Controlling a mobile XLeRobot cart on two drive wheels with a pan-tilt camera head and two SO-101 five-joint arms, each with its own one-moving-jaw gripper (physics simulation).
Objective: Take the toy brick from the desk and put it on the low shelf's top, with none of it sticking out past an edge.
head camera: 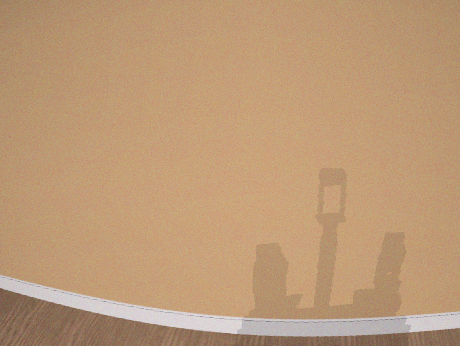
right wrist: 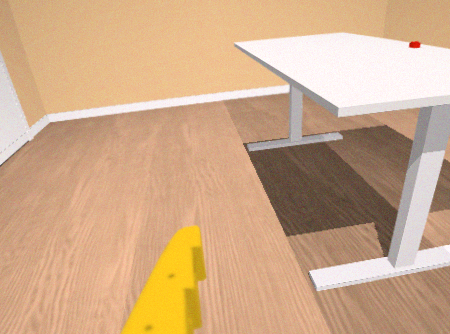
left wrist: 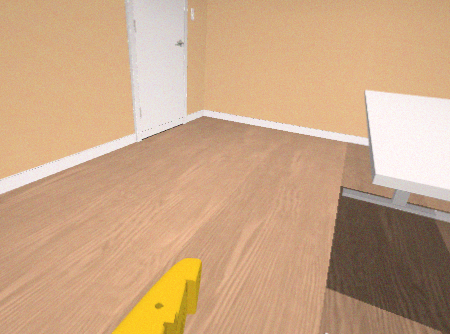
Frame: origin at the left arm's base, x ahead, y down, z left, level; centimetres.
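Seen in the pictures: left hand, tool point: [left wrist: 199, 279]; right hand, tool point: [right wrist: 202, 245].
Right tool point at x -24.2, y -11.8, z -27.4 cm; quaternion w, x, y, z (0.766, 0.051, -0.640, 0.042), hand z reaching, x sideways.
Offsets run from my right tool point to a thing's top centre. "*": to the spot under its first point. Level surfaces: height alone.
The toy brick @(dx -103.8, dy +14.9, dz +120.9 cm) [right wrist: 414, 45] is a small red block on the white desk @(dy +17.3 cm) [left wrist: 415, 140] [right wrist: 320, 65], towards the upper right of the right wrist view. My left gripper [left wrist: 200, 280] shows one yellow notched jaw in the left wrist view, so it is fully open; it is empty and apart from the desk. My right gripper [right wrist: 205, 250] also shows one yellow notched jaw and is fully open and empty, away from the brick. The low shelf does not show in these views.
The head camera faces a tan wall [head camera: 175, 125] with a white baseboard [head camera: 150, 314] and the cart's shadow. The desk has grey legs @(* dx -55.1, dy +56.3, dz +80.0 cm) [right wrist: 417, 200] with long feet [right wrist: 350, 276] on the wooden floor @(dy +89.3 cm) [right wrist: 100, 225]. A white door [left wrist: 160, 65] stands at the back left.
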